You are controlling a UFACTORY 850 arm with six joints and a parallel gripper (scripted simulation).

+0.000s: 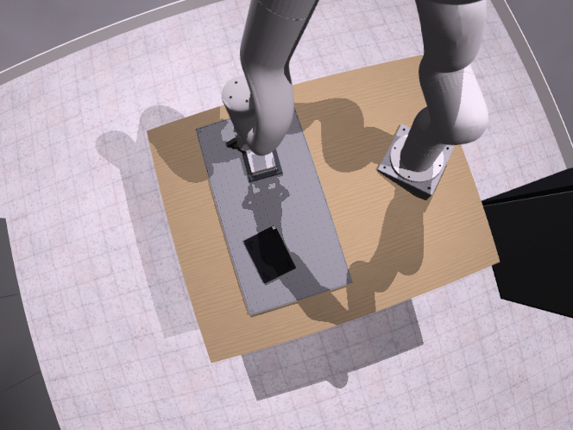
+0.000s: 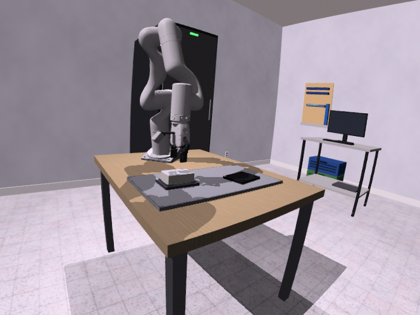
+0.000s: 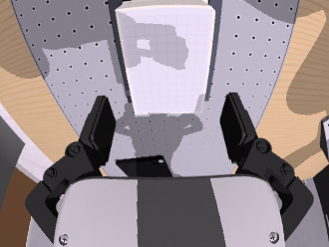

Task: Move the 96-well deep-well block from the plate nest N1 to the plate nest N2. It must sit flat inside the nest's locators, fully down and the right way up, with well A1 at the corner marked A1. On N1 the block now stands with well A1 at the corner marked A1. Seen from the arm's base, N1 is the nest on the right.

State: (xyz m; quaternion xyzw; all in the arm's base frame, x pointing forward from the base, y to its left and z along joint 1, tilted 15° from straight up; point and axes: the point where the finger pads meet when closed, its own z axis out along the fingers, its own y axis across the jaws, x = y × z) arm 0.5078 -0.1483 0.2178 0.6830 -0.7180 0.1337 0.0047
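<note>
The white deep-well block is 80 mm below my hand. Also, from my hand: plate nest N1 (110 mm below); then plate nest N2 (80 mm ahead, 340 mm to the left, 110 mm below).
</note>
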